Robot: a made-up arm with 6 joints. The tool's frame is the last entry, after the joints. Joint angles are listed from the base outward.
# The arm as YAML. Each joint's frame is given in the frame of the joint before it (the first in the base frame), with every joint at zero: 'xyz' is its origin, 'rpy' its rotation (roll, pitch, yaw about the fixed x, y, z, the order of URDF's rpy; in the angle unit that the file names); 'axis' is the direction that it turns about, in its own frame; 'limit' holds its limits. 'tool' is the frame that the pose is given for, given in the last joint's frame.
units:
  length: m
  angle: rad
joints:
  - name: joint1
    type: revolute
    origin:
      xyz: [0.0, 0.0, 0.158]
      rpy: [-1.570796, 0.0, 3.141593]
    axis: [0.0, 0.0, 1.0]
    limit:
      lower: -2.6
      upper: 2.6
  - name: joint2
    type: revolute
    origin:
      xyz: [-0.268, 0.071, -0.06]
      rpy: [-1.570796, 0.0, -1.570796]
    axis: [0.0, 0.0, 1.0]
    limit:
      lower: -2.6
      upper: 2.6
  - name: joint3
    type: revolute
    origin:
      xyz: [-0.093, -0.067, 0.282]
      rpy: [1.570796, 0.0, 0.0]
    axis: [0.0, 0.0, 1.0]
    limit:
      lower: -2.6
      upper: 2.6
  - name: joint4
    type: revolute
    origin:
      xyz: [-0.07, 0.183, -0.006]
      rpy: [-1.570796, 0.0, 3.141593]
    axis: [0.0, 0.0, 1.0]
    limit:
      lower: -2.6
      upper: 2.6
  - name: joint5
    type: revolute
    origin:
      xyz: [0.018, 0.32, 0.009]
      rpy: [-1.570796, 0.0, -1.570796]
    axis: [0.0, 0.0, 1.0]
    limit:
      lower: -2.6
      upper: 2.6
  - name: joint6
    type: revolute
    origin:
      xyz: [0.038, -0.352, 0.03]
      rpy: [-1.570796, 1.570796, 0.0]
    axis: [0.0, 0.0, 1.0]
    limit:
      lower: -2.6
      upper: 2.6
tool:
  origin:
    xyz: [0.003, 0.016, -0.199]
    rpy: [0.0, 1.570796, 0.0]
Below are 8 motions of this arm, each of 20 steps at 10 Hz.
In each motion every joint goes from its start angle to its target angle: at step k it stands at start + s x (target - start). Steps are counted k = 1, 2, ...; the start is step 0. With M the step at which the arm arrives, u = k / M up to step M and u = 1 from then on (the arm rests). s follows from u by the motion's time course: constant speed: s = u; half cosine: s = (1 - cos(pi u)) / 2; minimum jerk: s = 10 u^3 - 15 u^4 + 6 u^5.
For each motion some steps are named. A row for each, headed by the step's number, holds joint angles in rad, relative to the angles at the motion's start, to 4 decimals.
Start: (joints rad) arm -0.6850 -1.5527 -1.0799 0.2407 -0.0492 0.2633
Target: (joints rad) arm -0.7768 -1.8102 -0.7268 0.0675 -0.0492 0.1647
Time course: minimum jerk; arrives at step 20
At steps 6, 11, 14, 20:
6: -0.0150 -0.0420 0.0576 -0.0282 0.0000 -0.0161
11: -0.0544 -0.1527 0.2094 -0.1027 0.0000 -0.0585
14: -0.0768 -0.2155 0.2955 -0.1450 0.0000 -0.0825
20: -0.0918 -0.2575 0.3531 -0.1732 0.0000 -0.0986

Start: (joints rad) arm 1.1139 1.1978 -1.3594 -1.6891 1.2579 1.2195
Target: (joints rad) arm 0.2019 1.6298 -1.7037 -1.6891 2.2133 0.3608
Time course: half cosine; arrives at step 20
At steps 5, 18, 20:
5: -0.1336 0.0633 -0.0504 0.0000 0.1399 -0.1258
18: -0.8897 0.4214 -0.3359 0.0000 0.9320 -0.8377
20: -0.9120 0.4320 -0.3443 0.0000 0.9554 -0.8587

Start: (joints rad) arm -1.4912 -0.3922 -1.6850 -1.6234 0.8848 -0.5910
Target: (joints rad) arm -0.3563 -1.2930 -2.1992 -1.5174 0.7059 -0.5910
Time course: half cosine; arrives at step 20
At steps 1, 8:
1: 0.0070 -0.0055 -0.0032 0.0007 -0.0011 0.0000
8: 0.3921 -0.3112 -0.1777 0.0366 -0.0618 0.0000

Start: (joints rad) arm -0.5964 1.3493 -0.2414 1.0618 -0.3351 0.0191
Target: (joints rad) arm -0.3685 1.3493 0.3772 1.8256 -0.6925 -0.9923
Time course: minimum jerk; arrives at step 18
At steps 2, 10, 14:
2: 0.0026 0.0000 0.0071 0.0088 -0.0041 -0.0117
10: 0.1375 0.0000 0.3732 0.4608 -0.2156 -0.6102
14: 0.2105 0.0000 0.5713 0.7054 -0.3301 -0.9341

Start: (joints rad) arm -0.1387 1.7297 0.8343 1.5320 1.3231 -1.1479
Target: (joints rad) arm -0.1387 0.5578 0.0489 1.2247 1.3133 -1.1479
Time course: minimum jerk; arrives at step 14
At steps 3, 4, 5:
3: 0.0000 -0.0814 -0.0546 -0.0214 -0.0007 0.0000
4: 0.0000 -0.1696 -0.1136 -0.0445 -0.0014 0.0000
5: 0.0000 -0.2887 -0.1935 -0.0757 -0.0024 0.0000

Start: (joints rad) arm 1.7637 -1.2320 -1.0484 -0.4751 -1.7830 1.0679
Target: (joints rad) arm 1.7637 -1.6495 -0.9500 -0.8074 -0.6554 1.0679
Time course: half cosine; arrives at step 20
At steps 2, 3, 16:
2: 0.0000 -0.0102 0.0024 -0.0081 0.0276 0.0000
3: 0.0000 -0.0228 0.0054 -0.0181 0.0615 0.0000
16: 0.0000 -0.3776 0.0890 -0.3006 1.0199 0.0000

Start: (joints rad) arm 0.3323 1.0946 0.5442 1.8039 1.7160 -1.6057
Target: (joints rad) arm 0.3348 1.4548 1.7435 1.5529 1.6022 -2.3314
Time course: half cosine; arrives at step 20
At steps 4, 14, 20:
4: 0.0002 0.0344 0.1145 -0.0240 -0.0109 -0.0693
14: 0.0020 0.2860 0.9521 -0.1993 -0.0903 -0.5761
20: 0.0025 0.3602 1.1993 -0.2510 -0.1138 -0.7257

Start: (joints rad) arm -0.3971 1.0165 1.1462 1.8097 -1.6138 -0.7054
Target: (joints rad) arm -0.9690 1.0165 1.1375 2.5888 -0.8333 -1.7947
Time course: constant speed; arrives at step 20
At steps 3, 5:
3: -0.0858 0.0000 -0.0013 0.1169 0.1171 -0.1634
5: -0.1430 0.0000 -0.0022 0.1948 0.1951 -0.2723

